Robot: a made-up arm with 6 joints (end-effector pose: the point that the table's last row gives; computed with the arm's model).
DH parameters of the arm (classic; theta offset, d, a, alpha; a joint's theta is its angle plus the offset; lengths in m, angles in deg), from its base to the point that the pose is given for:
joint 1: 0 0.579 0.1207 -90
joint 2: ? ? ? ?
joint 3: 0 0 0.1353 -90
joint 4: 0 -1.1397 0 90
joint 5: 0 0 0 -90
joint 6: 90 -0.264 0 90
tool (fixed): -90 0 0 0
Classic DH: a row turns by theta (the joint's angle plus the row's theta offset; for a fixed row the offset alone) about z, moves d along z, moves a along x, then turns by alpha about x.
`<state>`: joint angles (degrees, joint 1 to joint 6).
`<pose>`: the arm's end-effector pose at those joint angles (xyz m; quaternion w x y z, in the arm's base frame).
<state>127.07 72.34 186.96 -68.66 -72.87 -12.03</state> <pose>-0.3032 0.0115 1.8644 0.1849 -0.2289 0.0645 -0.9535</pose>
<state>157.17 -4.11 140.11 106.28 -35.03 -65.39</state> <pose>1.0976 -0.3043 1.8744 0.4596 0.8632 0.0127 0.2085</pose>
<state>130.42 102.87 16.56 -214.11 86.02 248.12</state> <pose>-0.5954 0.4713 -0.7264 0.3934 0.6309 -0.5196 -0.4210</pose>
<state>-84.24 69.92 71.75 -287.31 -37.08 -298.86</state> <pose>0.0572 -2.0814 0.9327 0.2487 -0.4383 0.8148 -0.2867</pose>
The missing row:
joint 2: -90 0 0.6485 180
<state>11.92 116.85 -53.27 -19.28 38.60 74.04</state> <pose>-0.5532 -0.1724 -0.2313 0.2538 -0.3600 0.7823 0.4405</pose>
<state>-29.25 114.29 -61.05 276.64 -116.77 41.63</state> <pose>-0.1446 0.3493 0.1216 0.4003 -0.8652 -0.2966 0.0566</pose>
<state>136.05 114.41 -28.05 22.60 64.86 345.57</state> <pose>-0.0173 -0.1109 -0.7340 0.1779 -0.5344 0.3686 0.7395</pose>
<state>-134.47 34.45 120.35 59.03 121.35 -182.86</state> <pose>-0.0782 -0.3556 2.1315 0.9597 0.0830 0.2444 -0.1116</pose>
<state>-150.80 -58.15 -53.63 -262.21 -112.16 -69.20</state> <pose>-0.6362 -0.0781 1.1711 0.6654 -0.0438 -0.1201 0.7355</pose>
